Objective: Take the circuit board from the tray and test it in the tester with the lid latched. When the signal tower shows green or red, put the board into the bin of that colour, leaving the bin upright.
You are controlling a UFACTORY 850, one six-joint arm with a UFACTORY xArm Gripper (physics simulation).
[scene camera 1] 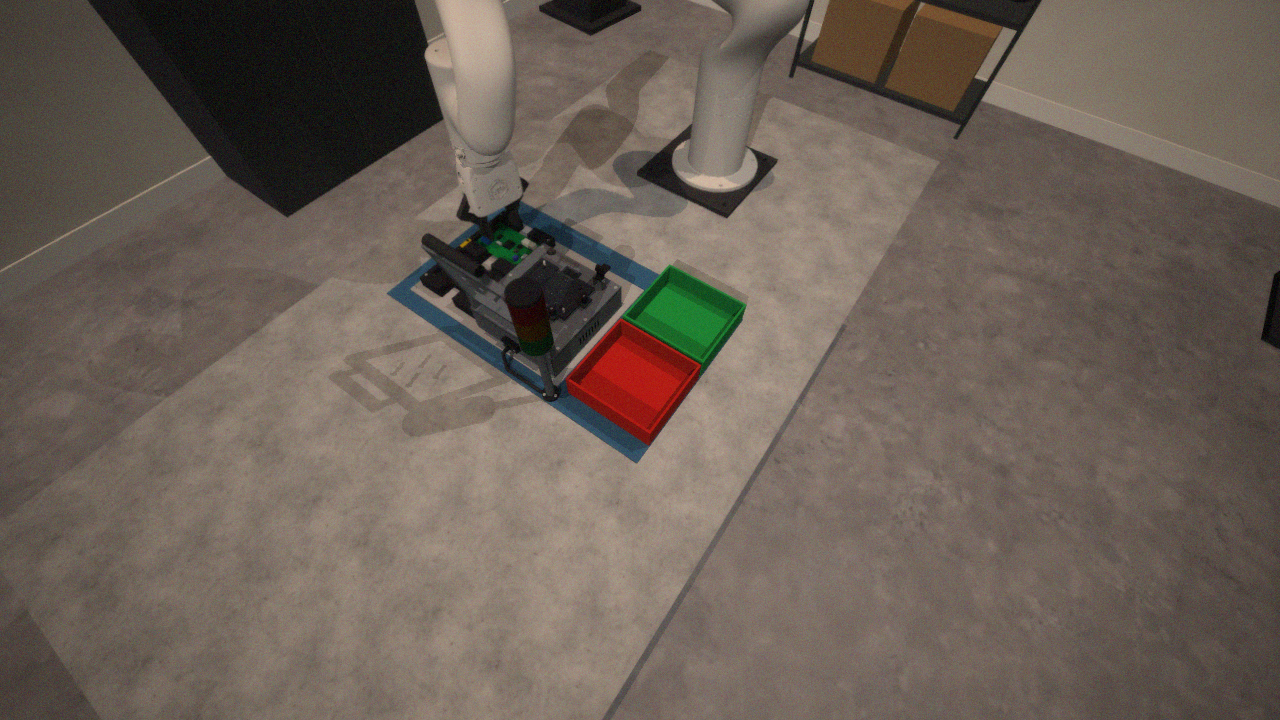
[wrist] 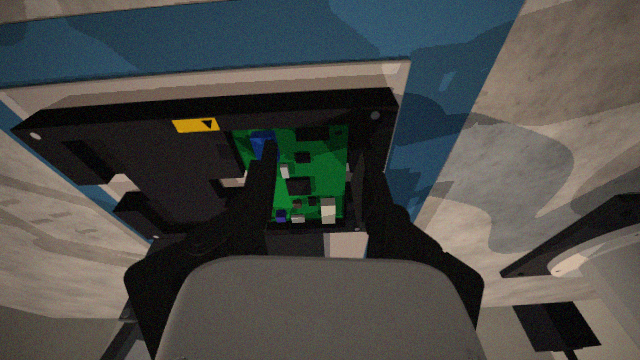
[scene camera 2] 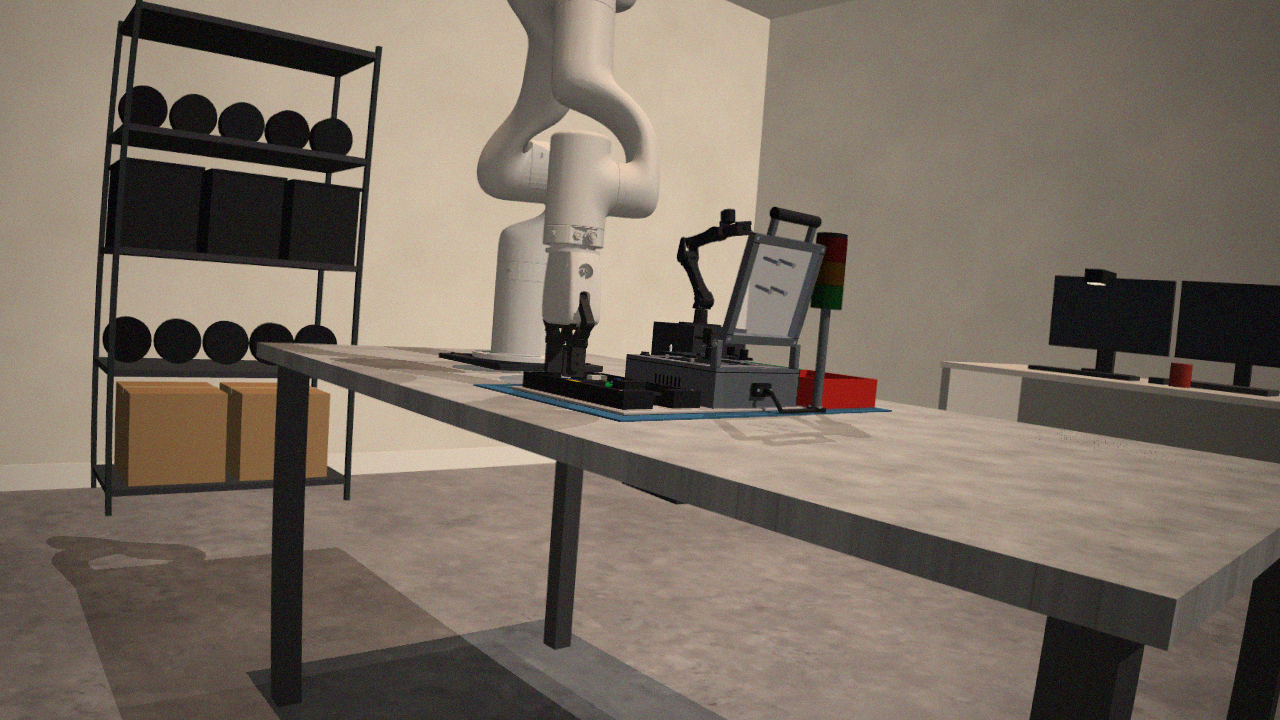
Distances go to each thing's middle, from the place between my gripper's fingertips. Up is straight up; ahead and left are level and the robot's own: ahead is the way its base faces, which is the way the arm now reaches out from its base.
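I see that my gripper is 3 cm to the right of the green circuit board point(scene camera 1: 512, 246), 1 cm short of it and 1 cm above it. The tester lid point(scene camera 2: 776, 278) is 16 cm above my hand, 22 cm to the left of it and 18 cm ahead of it. As for the red bin point(scene camera 1: 634, 380), it is 41 cm to the left of my hand and 7 cm ahead of it, whereas the green bin point(scene camera 1: 690, 316) is 39 cm to the left of my hand and 7 cm behind it.
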